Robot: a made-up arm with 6 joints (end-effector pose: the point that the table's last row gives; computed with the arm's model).
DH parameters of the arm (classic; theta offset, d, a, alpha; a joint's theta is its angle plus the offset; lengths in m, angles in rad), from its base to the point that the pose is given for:
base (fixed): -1.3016 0 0.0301 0
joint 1: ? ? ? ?
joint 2: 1.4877 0 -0.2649 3.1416
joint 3: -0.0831 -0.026 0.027 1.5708
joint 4: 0 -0.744 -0.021 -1.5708
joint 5: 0 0.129 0.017 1.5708
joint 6: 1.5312 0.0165 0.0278 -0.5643
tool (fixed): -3.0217 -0.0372 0 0
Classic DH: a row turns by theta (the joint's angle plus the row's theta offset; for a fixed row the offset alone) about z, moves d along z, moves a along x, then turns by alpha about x.
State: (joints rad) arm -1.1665 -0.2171 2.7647 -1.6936 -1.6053 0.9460
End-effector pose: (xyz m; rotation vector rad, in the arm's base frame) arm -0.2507 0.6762 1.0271 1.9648 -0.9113 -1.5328
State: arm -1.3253 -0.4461 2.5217 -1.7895 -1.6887 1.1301
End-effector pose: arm -0.1352 0.7665 1.0090 1.7241 -1.2128 -1.5140
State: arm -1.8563 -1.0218 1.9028 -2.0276 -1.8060 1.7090
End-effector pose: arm 0.3487 0.8219 0.9080 0.9111 -1.6280 -1.4193
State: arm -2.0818 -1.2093 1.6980 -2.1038 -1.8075 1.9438
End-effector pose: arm 0.5452 0.7367 0.8631 0.6347 -1.6314 -1.3936
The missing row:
joint 1: 1.3016 0.471 0.025 -1.5708
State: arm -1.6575 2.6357 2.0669 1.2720 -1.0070 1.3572
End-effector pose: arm -0.0770 -0.9013 -0.0516 1.2499 1.4152 1.5987
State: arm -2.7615 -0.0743 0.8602 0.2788 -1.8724 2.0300
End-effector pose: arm -0.4230 -0.0891 1.3473 0.8241 0.7519 0.5220
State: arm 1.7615 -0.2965 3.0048 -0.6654 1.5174 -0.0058
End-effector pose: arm 0.2867 -0.8526 0.6879 0.9494 -0.6176 -2.9298
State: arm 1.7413 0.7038 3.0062 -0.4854 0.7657 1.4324
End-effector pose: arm 0.1791 -0.2761 1.2890 -0.2912 -1.9537 -0.5177
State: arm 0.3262 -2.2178 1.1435 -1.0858 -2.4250 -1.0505
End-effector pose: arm -0.8010 -0.3827 0.2530 -0.9660 -1.7506 2.1120
